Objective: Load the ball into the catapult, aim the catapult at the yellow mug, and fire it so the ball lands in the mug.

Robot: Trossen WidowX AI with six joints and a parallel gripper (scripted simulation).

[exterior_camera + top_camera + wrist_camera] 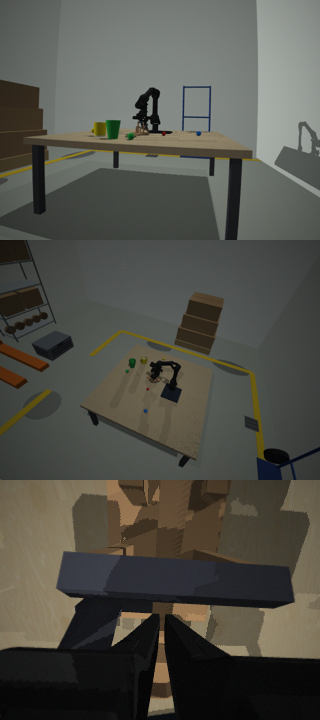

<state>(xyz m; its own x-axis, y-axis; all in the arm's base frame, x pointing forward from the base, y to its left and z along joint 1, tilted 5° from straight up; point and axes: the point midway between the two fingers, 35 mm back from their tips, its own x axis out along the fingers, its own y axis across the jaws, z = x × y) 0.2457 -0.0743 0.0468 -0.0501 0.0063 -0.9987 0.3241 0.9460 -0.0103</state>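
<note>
Right now the wooden catapult is 2 cm ahead of my gripper tip and 1 cm to the left of it. The rest, counted from my gripper tip: yellow mug: 26 cm ahead, 26 cm to the right, 2 cm below; then wooden block: 27 cm ahead, 3 cm to the right, 5 cm below; then red ball: 5 cm ahead, 18 cm to the left, 4 cm below.
</note>
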